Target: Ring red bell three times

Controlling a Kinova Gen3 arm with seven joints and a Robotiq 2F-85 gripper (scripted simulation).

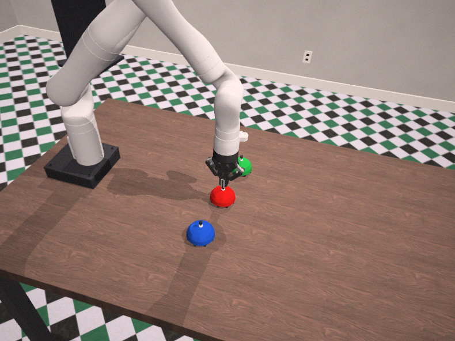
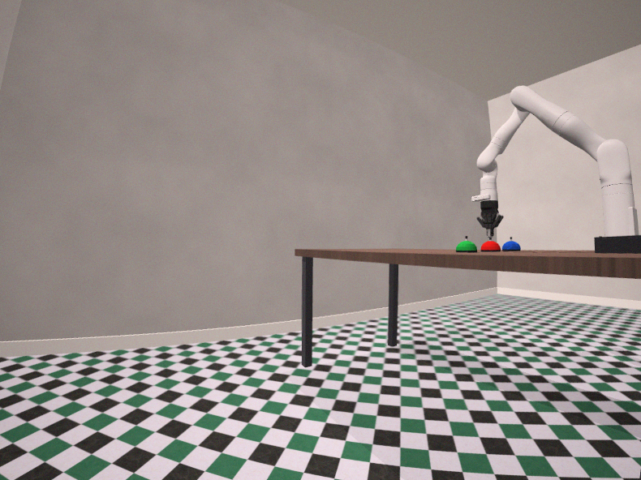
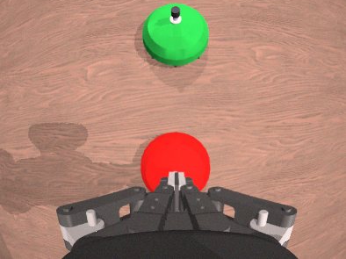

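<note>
Right now my hand is 40 mm above the red bell. From my hand the other things lie so: green bell: 10 mm ahead, 160 mm to the left, 40 mm below; blue bell: 10 mm behind, 160 mm to the right, 40 mm below.
</note>
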